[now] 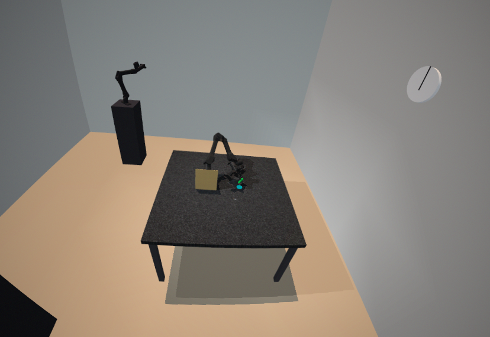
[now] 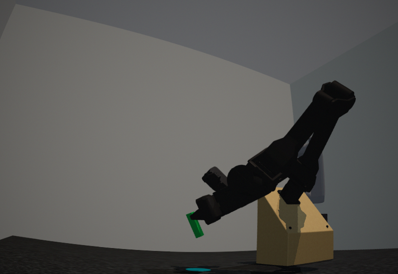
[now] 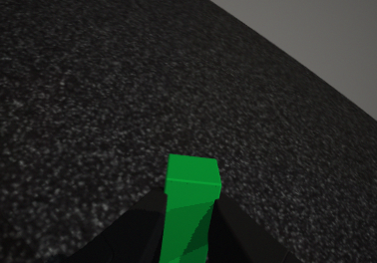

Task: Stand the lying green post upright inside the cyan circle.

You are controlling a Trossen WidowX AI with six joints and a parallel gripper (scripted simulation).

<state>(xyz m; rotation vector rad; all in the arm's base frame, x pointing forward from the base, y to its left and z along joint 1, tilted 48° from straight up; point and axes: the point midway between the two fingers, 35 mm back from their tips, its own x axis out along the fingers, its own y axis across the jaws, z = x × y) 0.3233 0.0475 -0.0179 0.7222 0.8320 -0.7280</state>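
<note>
The cyan circle lies 130 mm below my gripper tip and 40 mm to the left of it. Also, from my gripper tip: green post 20 mm below, 10 mm behind.
</note>
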